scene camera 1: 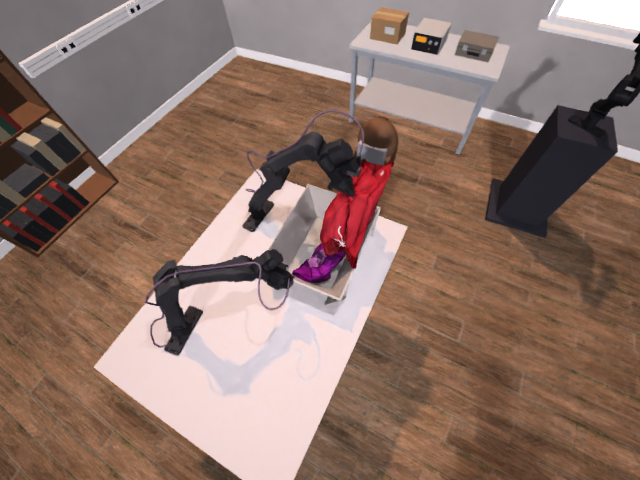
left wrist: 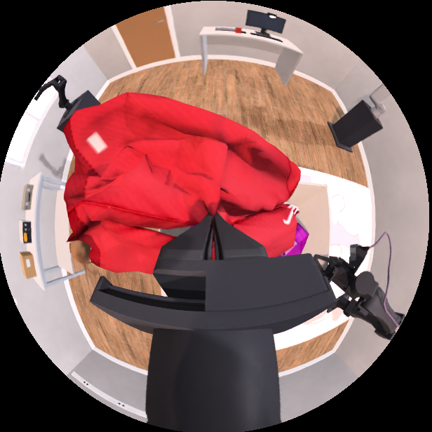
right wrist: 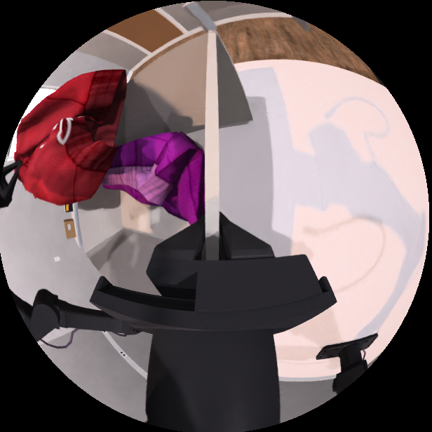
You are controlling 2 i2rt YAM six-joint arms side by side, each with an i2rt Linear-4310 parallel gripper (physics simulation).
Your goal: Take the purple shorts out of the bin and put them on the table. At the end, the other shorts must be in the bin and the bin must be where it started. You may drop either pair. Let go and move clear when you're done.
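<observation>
The red shorts hang above the bin, bunched, with a white drawstring at the lower end. My left gripper is shut on the red shorts. The purple shorts lie crumpled inside the bin against its near end wall, partly hidden by the red shorts in scene camera 1. The grey-beige bin is on the right part of the table in the picture. My right gripper is shut on the bin's near end rim, beside the purple shorts.
The white table carries both arm bases. A brown rounded object with a grey band is beyond the red shorts' upper end. A side table, a black pedestal and a bookshelf stand around.
</observation>
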